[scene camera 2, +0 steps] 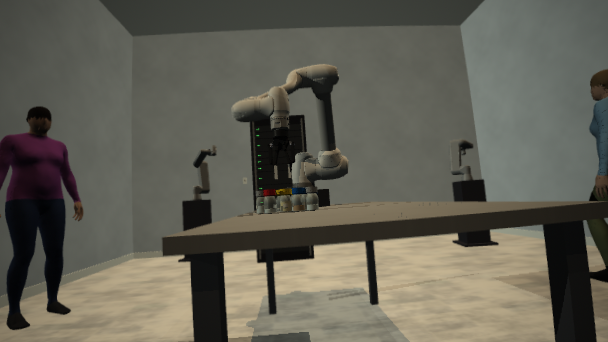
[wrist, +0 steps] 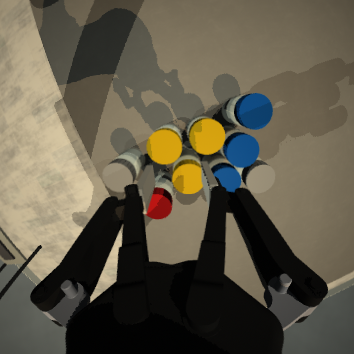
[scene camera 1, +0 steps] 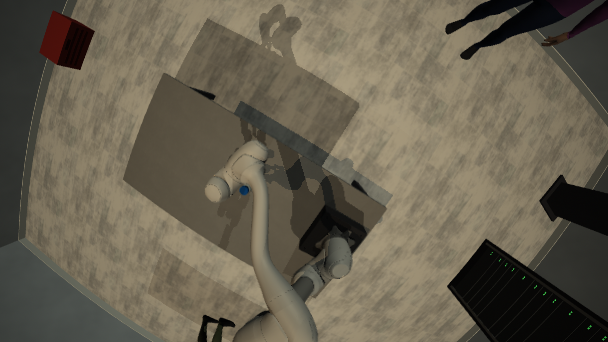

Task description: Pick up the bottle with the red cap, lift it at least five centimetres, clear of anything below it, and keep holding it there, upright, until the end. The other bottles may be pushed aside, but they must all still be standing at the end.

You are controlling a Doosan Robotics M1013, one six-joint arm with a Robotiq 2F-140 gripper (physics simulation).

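Pixels of known places: gripper, between the fingertips: [scene camera 2: 283, 178] [wrist: 177, 172]; arm's base, origin of its link: [scene camera 1: 334, 243].
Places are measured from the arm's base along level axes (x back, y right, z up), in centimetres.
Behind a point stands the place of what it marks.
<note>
The bottle with the red cap [scene camera 2: 270, 192] @(x -78.5, y 6.1, z -1.6 cm) [wrist: 160, 205] @(x -75.8, y 6.3, z -0.2 cm) stands upright on the table [scene camera 2: 350, 216] @(x -131.0, y -25.5, z -10.7 cm) among the other bottles. My gripper [scene camera 2: 283, 171] @(x -68.1, y 2.0, z 4.8 cm) [wrist: 177, 172] @(x -68.1, y 2.0, z 4.8 cm) is partly open and empty, with its fingertips above the caps. In the wrist view the red cap lies near the left finger, whose pad overlaps its left edge. A yellow-capped bottle [wrist: 187, 177] @(x -71.2, y 0.9, z -0.2 cm) shows between the fingers, beside the red one. In the first scene view the arm hides the gripper and the red cap.
Two more yellow caps [wrist: 164, 146] @(x -65.6, y 3.5, z -0.2 cm) [wrist: 207, 136] @(x -65.1, y -3.0, z -0.2 cm), three blue caps [wrist: 254, 111] @(x -62.3, y -10.5, z -0.2 cm) [wrist: 241, 149] @(x -67.9, y -8.2, z -0.2 cm) [wrist: 227, 178] @(x -72.5, y -5.6, z -0.2 cm) and two whitish caps [wrist: 118, 175] @(x -69.1, y 12.1, z -0.2 cm) [wrist: 260, 176] @(x -73.1, y -11.4, z -0.2 cm) stand closely around. In the first scene view a blue cap [scene camera 1: 244, 190] @(x -62.1, y -10.3, z -0.2 cm) shows beside the arm.
</note>
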